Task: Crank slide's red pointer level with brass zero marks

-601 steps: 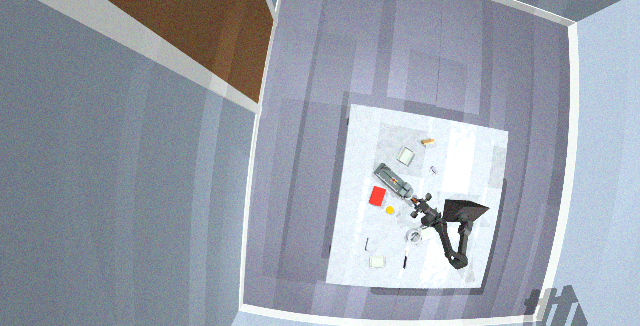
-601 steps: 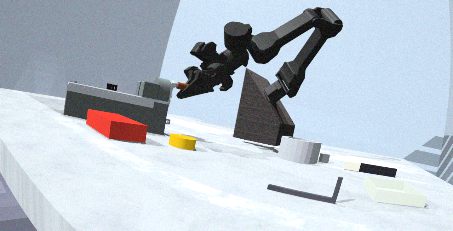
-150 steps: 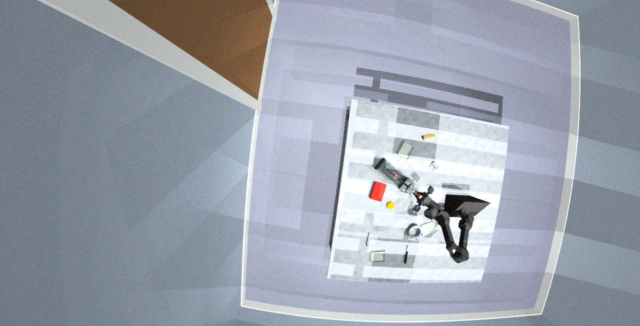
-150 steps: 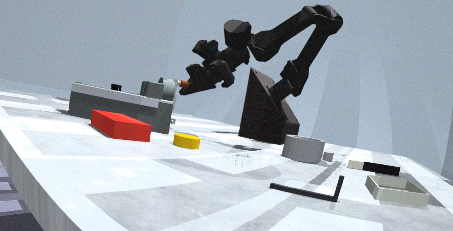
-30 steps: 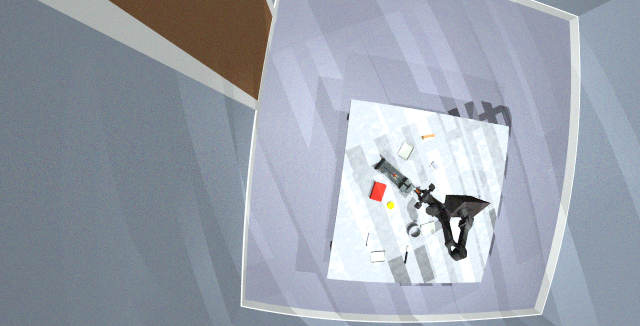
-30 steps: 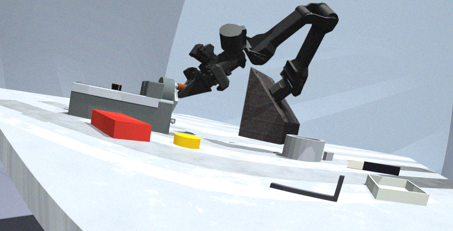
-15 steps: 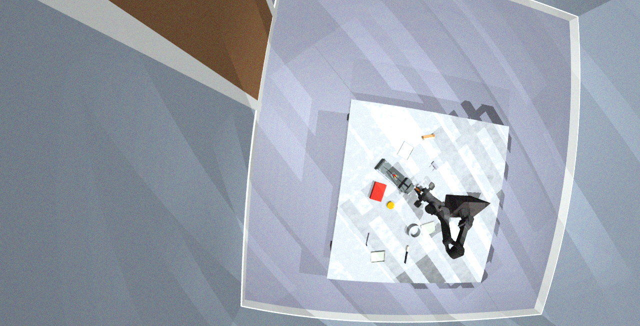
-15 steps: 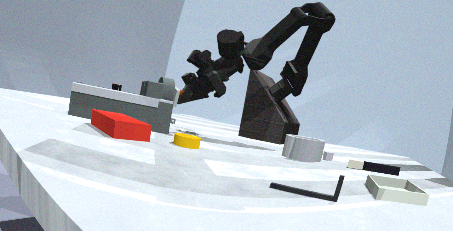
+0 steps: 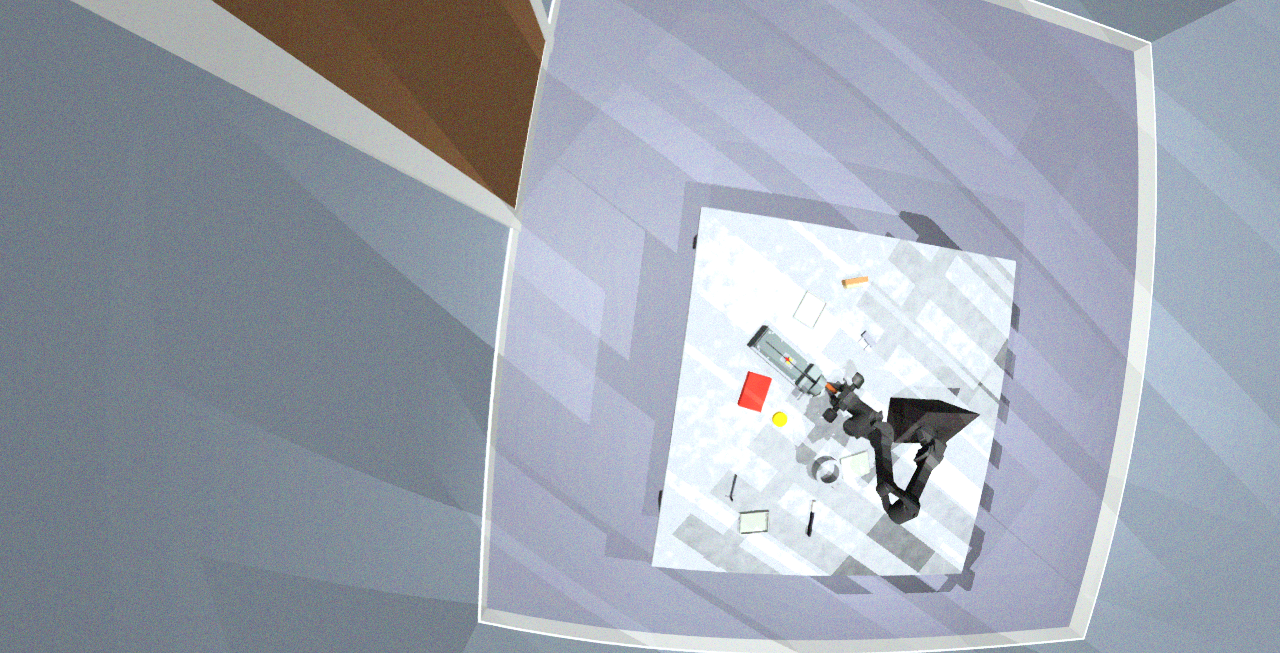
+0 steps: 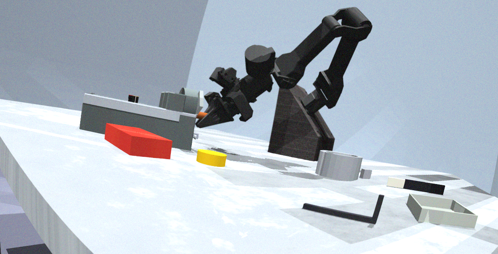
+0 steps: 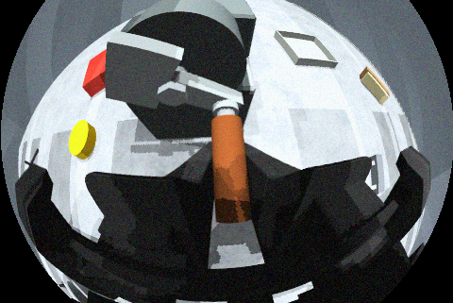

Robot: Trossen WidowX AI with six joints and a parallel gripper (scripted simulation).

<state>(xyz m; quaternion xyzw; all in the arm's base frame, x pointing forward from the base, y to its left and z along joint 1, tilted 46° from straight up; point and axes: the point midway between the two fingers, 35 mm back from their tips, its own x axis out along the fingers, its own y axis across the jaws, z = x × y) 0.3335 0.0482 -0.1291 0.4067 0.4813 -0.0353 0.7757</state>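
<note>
The brown handle is 2 cm behind my gripper tip, 2 cm above it and 1 cm to the left of it. From my gripper tip the other things lie so: yellow disc: 16 cm to the left, 11 cm ahead, 4 cm below; red pointer: 17 cm ahead, 6 cm to the right, 3 cm above; black L-shaped bar: 45 cm to the left, 20 cm ahead, 4 cm below.
</note>
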